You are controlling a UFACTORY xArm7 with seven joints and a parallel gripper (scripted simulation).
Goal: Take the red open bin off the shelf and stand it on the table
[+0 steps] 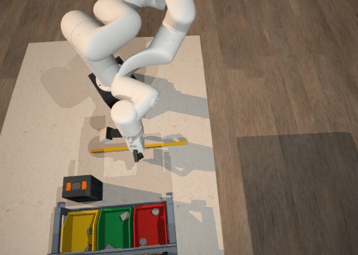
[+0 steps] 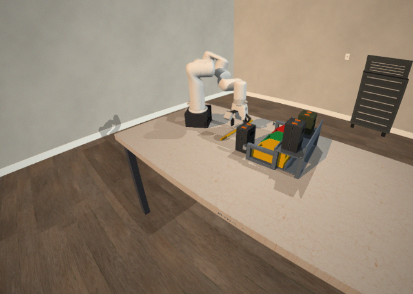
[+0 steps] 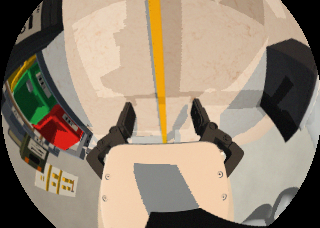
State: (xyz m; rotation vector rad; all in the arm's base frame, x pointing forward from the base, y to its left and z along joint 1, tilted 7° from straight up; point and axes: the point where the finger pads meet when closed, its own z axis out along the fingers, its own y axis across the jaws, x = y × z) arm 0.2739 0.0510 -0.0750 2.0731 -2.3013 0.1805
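The thin yellow bar lies 20 mm below my hand. From my hand the other things lie so: yellow bin (290 mm ahead, 220 mm to the right, 20 mm above); green bin (300 mm ahead, 110 mm to the right, 20 mm above); red open bin (310 mm ahead, 20 mm above).
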